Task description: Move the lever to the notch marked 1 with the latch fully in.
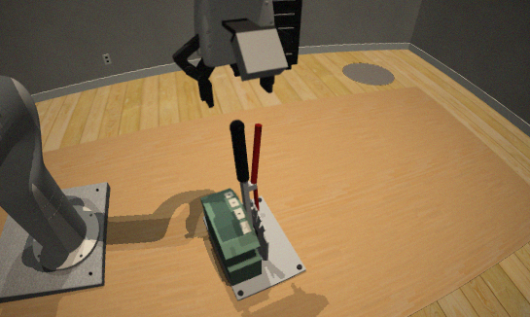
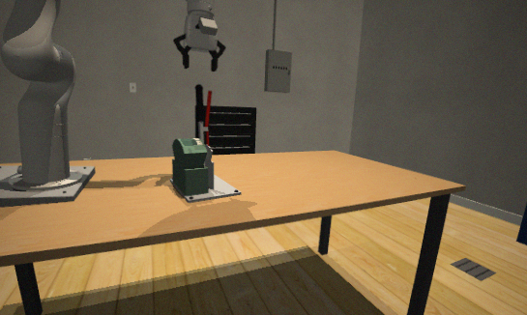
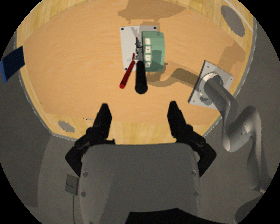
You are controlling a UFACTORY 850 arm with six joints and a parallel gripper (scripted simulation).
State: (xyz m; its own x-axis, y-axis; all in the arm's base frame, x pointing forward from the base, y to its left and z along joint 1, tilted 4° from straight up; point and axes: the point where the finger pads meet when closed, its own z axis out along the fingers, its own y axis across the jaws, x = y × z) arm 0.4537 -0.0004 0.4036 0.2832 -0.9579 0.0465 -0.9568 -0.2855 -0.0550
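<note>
My hand is 200 mm above the red bar, 20 mm short of it and 10 mm to the left of it.
</note>
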